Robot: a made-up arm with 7 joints. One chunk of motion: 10 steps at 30 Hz.
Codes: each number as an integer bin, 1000 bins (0 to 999) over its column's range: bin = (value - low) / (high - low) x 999, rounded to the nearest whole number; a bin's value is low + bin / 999 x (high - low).
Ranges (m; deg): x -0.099..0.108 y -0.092..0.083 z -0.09..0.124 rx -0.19..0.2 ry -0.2..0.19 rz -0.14..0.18
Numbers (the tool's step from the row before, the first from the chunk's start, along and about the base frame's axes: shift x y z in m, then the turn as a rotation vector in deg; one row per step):
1: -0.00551 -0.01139 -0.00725 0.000 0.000 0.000
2: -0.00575 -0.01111 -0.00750 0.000 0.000 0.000
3: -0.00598 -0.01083 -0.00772 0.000 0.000 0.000
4: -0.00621 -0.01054 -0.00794 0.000 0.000 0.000
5: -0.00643 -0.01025 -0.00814 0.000 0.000 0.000
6: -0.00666 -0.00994 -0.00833 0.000 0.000 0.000
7: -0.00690 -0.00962 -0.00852 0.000 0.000 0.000
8: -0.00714 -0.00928 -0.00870 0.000 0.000 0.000
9: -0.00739 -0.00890 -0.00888 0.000 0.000 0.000
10: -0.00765 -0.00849 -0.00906 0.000 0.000 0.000
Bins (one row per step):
1: 451 460 386 487 512 437
2: 450 462 385 487 512 437
3: 449 463 384 487 512 437
4: 448 465 383 487 512 437
5: 447 467 382 487 512 437
6: 446 468 381 487 512 437
7: 444 470 380 487 512 437
8: 443 472 380 487 512 437
9: 442 474 379 487 512 437
10: 441 477 378 487 512 437

